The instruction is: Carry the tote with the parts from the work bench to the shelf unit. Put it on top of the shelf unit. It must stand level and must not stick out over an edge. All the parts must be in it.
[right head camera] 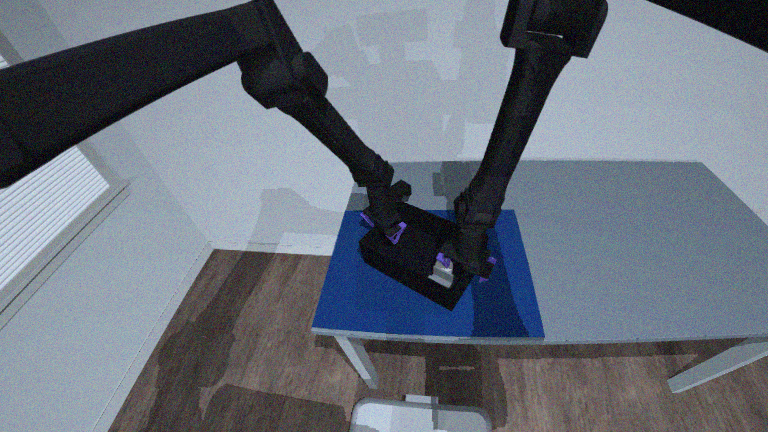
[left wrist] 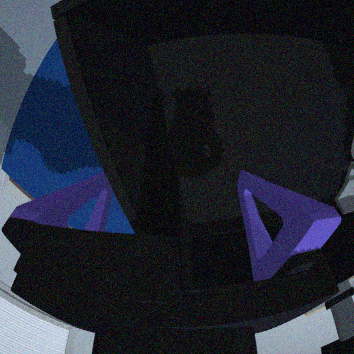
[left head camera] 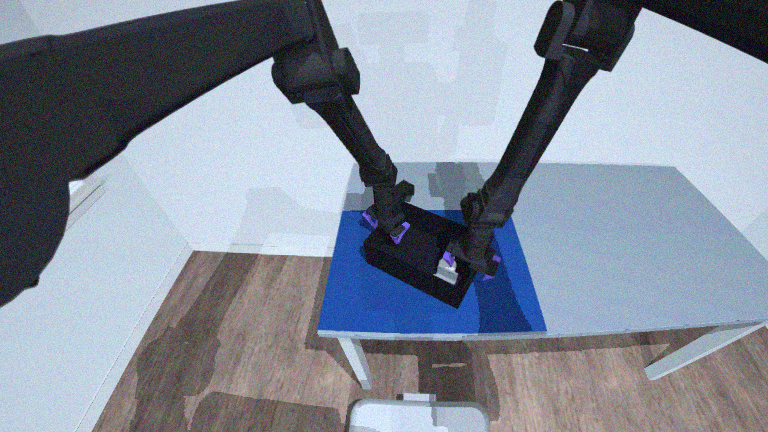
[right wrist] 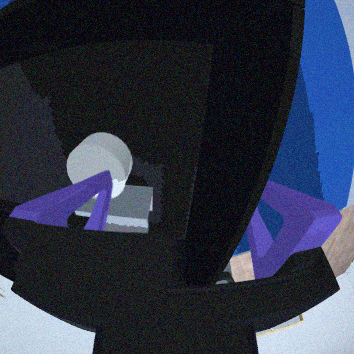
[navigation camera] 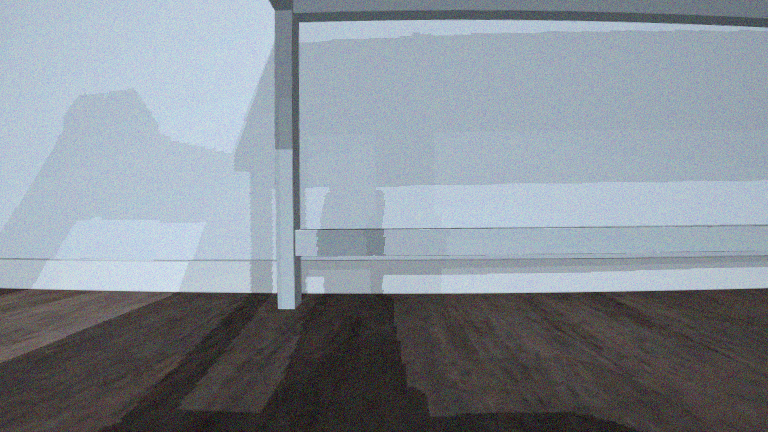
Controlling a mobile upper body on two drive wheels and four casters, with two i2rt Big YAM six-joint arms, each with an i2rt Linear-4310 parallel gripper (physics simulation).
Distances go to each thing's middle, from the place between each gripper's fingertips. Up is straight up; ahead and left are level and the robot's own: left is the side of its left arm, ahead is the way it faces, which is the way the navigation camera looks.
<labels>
I see the white cylinder (right wrist: 99,151) 5 cm to the left of my right hand, 3 cm ahead of it and 1 cm below it. Round my right hand: black tote (left head camera: 414,260) 11 cm to the left, 6 cm ahead, 2 cm above.
I see my left gripper 80 mm past the black tote, 120 mm to the left of it and 20 mm below it. The rest, counted from my left hand: white cylinder: 110 mm behind, 180 mm to the right, 10 mm below.
</labels>
